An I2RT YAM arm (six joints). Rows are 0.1 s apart.
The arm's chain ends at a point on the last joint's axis. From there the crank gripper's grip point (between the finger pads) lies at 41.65 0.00 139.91 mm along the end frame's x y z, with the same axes.
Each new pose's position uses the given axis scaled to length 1; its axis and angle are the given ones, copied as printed.
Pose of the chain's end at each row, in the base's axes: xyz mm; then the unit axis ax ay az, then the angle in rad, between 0 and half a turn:
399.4 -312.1 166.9 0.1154 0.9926 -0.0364 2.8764
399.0 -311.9 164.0 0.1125 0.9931 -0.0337 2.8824
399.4 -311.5 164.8 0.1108 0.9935 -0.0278 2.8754
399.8 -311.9 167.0 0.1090 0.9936 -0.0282 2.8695
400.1 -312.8 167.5 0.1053 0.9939 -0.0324 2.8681
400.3 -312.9 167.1 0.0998 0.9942 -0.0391 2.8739
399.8 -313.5 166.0 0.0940 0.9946 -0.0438 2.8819
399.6 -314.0 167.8 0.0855 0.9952 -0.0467 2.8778
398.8 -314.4 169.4 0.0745 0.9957 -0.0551 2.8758
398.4 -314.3 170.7 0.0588 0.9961 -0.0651 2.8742
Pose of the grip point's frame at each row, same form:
395.5 -317.3 21.1 0.1154 0.9926 -0.0364 2.8764
394.3 -316.4 18.2 0.1125 0.9931 -0.0337 2.8824
395.9 -314.5 18.9 0.1108 0.9935 -0.0278 2.8754
397.2 -315.2 21.1 0.1090 0.9936 -0.0282 2.8695
397.5 -317.4 21.6 0.1053 0.9939 -0.0324 2.8681
396.7 -319.6 21.3 0.0998 0.9942 -0.0391 2.8739
394.9 -321.7 20.3 0.0940 0.9946 -0.0438 2.8819
395.2 -323.4 22.2 0.0855 0.9952 -0.0467 2.8778
394.5 -326.8 24.0 0.0745 0.9957 -0.0551 2.8758
394.3 -330.2 25.7 0.0588 0.9961 -0.0651 2.8742

